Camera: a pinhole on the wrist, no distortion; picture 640 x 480 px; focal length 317.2 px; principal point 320.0 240.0 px. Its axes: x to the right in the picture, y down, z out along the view. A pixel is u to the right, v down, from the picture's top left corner.
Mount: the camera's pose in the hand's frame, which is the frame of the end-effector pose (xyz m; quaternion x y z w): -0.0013 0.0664 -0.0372 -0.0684 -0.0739 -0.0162 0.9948
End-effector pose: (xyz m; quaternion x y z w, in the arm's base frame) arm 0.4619 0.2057 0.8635 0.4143 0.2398 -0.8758 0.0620
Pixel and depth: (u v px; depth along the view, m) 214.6 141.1 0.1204
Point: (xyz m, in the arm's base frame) 0.4596 0.1216 0.9347
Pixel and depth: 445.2 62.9 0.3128
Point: 0.1810 0.1231 1.0049
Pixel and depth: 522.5 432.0 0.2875
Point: 0.2786 -0.1391 0.7868
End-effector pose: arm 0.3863 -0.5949 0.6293 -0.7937 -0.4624 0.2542 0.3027
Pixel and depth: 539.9 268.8 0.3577
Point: 0.3183 -0.3938 0.2655
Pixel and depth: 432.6 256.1 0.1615
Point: 0.3683 -0.5719 0.4686
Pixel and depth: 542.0 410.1 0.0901
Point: 0.4443 -0.5860 0.4963
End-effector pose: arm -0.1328 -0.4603 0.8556 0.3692 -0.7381 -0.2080 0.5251
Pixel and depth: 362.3 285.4 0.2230
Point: -0.3427 -0.3906 0.8772
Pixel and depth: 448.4 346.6 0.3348
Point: -0.4956 -0.4103 0.9574
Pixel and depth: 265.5 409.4 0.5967
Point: -0.7089 -0.0666 0.8936
